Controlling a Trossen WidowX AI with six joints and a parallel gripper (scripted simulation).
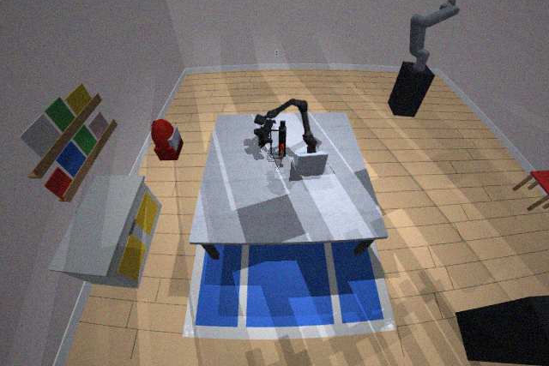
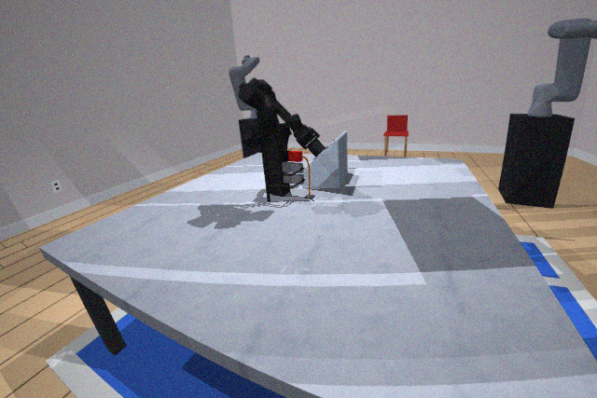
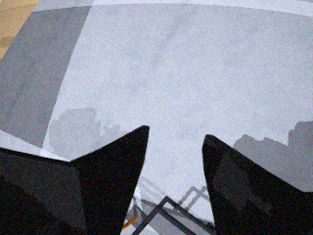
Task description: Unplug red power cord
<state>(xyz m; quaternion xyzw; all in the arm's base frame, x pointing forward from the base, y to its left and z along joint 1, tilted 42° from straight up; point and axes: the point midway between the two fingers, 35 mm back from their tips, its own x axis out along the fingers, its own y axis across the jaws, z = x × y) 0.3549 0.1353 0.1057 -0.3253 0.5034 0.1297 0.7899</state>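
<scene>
The red plug lies 15 cm behind my gripper tip, 6 cm to the right of it and 3 cm below it.
</scene>
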